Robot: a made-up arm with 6 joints. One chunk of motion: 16 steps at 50 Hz.
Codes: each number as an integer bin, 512 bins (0 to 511) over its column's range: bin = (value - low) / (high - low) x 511, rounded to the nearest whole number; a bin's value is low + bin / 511 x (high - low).
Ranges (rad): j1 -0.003..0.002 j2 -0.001..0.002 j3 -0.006..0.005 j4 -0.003..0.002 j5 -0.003..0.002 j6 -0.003..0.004
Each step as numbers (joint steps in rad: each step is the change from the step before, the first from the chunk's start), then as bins.
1 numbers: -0.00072 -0.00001 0.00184 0.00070 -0.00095 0.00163
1 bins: 233 169 364 378 210 338
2 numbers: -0.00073 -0.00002 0.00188 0.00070 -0.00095 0.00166
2 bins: 232 167 366 378 210 340
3 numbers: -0.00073 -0.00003 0.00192 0.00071 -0.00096 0.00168
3 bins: 232 165 368 379 208 342
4 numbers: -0.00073 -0.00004 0.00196 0.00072 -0.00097 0.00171
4 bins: 232 164 370 380 207 344
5 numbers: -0.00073 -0.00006 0.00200 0.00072 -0.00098 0.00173
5 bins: 232 160 372 380 206 345
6 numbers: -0.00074 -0.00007 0.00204 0.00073 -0.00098 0.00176
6 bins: 231 158 373 381 206 347
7 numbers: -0.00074 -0.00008 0.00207 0.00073 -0.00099 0.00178
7 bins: 231 157 375 381 205 349
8 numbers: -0.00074 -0.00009 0.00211 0.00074 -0.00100 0.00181
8 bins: 231 155 377 382 204 351
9 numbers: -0.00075 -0.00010 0.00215 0.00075 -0.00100 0.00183
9 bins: 230 153 379 383 204 353
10 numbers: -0.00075 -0.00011 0.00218 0.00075 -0.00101 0.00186
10 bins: 230 152 380 383 203 355
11 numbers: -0.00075 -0.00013 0.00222 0.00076 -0.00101 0.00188
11 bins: 230 148 382 384 203 356
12 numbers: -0.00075 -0.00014 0.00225 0.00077 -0.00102 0.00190
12 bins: 230 146 383 385 202 358
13 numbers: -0.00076 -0.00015 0.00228 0.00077 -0.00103 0.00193
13 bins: 229 145 385 385 201 360
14 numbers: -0.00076 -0.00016 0.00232 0.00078 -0.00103 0.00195
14 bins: 229 143 387 386 201 361
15 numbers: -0.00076 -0.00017 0.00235 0.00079 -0.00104 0.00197
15 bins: 229 141 388 387 200 363
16 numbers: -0.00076 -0.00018 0.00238 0.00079 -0.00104 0.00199
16 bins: 229 140 389 387 200 364
